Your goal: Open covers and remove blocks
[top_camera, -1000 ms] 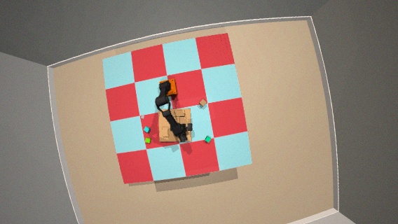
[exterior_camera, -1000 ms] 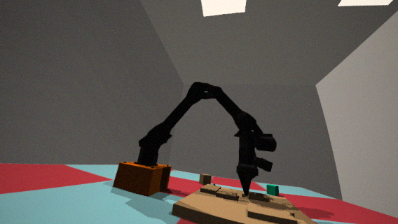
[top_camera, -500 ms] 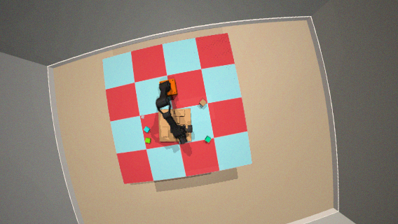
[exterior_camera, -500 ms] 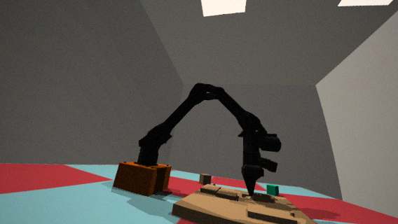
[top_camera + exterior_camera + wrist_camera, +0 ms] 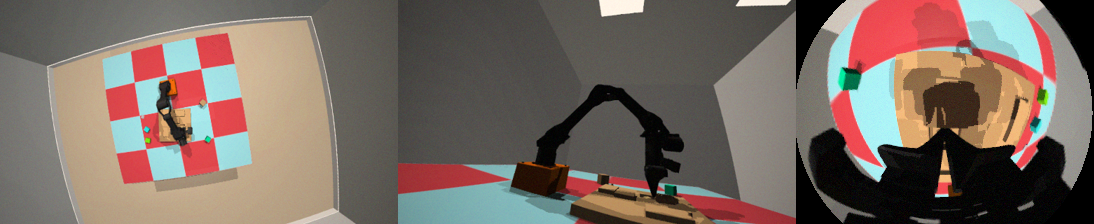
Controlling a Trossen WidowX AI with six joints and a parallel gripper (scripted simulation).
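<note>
My gripper tip is now 5 cm past the tan puzzle board and 7 cm to the left of it. Round my gripper tip: brown block 23 cm behind, 20 cm to the left; cyan block 1 cm behind, 34 cm to the right, 1 cm below; bright green block 9 cm ahead, 33 cm to the right, 1 cm below.
</note>
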